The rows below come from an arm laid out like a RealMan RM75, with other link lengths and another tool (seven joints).
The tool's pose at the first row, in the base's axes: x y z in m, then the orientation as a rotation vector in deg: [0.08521 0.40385 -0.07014 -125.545 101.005 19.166]
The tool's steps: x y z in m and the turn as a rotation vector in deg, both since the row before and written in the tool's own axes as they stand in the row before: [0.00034 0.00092 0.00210 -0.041 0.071 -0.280]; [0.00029 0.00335 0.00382 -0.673 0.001 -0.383]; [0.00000 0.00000 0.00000 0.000 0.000 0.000]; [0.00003 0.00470 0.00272 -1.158 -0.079 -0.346]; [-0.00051 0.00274 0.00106 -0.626 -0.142 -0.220]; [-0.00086 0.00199 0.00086 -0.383 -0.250 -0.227]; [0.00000 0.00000 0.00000 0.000 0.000 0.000]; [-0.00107 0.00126 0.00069 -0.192 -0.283 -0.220]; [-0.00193 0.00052 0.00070 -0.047 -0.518 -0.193]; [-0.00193 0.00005 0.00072 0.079 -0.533 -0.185]
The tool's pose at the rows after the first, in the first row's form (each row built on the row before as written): [0.08441 0.40416 -0.07229 -125.838 100.727 19.066]; [0.08125 0.40467 -0.07625 -126.611 100.423 19.617]; [0.08125 0.40467 -0.07625 -126.611 100.423 19.617]; [0.07668 0.40467 -0.07918 -127.642 100.212 20.725]; [0.07388 0.40491 -0.08016 -128.168 100.004 21.424]; [0.07172 0.40554 -0.08076 -128.469 99.684 22.004]; [0.07172 0.40554 -0.08076 -128.469 99.684 22.004]; [0.07021 0.40646 -0.08107 -128.612 99.319 22.439]; [0.06920 0.40832 -0.08102 -128.496 98.842 22.988]; [0.06864 0.41030 -0.08094 -128.276 98.345 23.433]
